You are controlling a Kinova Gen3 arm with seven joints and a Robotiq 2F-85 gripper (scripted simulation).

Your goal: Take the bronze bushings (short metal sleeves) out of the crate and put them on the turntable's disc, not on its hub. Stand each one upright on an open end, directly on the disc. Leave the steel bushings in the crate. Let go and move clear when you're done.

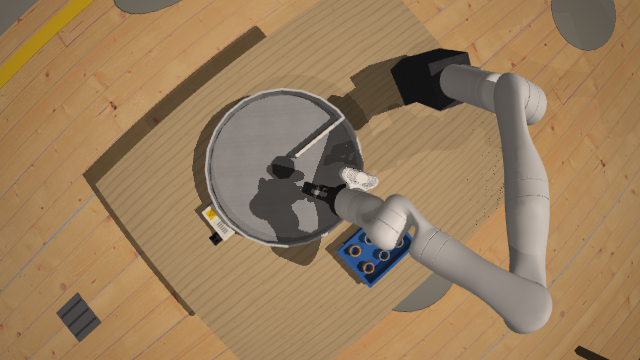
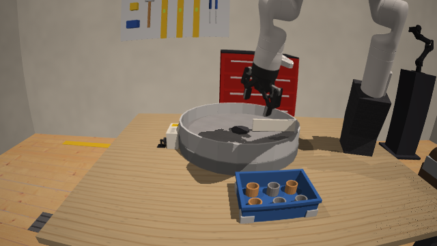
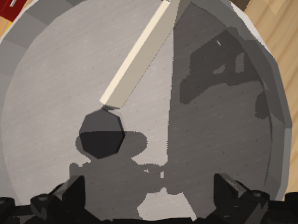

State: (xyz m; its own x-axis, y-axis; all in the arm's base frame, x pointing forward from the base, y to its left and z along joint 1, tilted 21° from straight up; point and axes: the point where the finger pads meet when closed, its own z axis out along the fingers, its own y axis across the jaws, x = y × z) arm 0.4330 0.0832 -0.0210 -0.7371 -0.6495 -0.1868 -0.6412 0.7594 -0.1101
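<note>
My hand is 6 cm past the blue crate, 23 cm to the right of it and 15 cm above it. Round my hand: grey turntable disc (5 cm ahead, 10 cm to the right, 12 cm below).
</note>
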